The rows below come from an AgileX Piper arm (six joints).
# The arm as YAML. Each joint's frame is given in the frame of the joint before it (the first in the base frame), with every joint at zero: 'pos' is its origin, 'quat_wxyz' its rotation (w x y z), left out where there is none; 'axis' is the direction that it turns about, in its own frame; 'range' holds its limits. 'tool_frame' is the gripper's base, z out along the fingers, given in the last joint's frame.
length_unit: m
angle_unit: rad
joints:
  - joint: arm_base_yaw
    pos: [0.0, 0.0, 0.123]
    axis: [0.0, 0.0, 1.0]
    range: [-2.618, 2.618]
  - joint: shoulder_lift
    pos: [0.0, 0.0, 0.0]
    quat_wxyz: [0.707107, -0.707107, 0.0, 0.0]
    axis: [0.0, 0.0, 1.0]
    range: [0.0, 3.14]
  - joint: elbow
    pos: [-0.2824, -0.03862, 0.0]
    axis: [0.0, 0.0, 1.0]
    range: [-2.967, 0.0]
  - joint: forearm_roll
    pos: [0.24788, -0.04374, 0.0]
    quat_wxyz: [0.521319, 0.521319, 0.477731, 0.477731]
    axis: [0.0, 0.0, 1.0]
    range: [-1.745, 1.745]
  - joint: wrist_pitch
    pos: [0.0, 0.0, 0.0]
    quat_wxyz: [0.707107, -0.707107, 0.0, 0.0]
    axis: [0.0, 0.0, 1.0]
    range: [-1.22, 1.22]
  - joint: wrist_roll
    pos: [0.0, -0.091, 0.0]
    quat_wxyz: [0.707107, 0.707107, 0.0, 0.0]
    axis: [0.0, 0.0, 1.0]
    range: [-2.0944, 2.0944]
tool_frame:
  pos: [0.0, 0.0, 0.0]
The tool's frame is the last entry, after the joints.
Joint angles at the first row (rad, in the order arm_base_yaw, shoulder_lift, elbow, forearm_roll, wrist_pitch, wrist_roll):
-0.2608 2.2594 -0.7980 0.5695 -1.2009 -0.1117
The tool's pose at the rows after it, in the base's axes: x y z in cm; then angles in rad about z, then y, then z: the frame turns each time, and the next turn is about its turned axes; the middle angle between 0 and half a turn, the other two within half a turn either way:
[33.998 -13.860 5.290 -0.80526 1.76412 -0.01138]
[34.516 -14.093 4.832 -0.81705 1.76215 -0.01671]
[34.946 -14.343 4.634 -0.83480 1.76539 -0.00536]
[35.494 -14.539 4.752 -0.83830 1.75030 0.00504]
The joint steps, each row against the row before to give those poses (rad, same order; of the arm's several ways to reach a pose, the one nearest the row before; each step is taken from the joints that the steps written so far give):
0.0000 0.0257 -0.0386 0.0074 0.0011 -0.0155
0.0000 0.0243 -0.0310 0.0135 0.0023 -0.0115
0.0000 0.0126 -0.0269 0.0223 0.0127 -0.0009
-0.0002 0.0075 -0.0260 0.0055 -0.0003 -0.0010

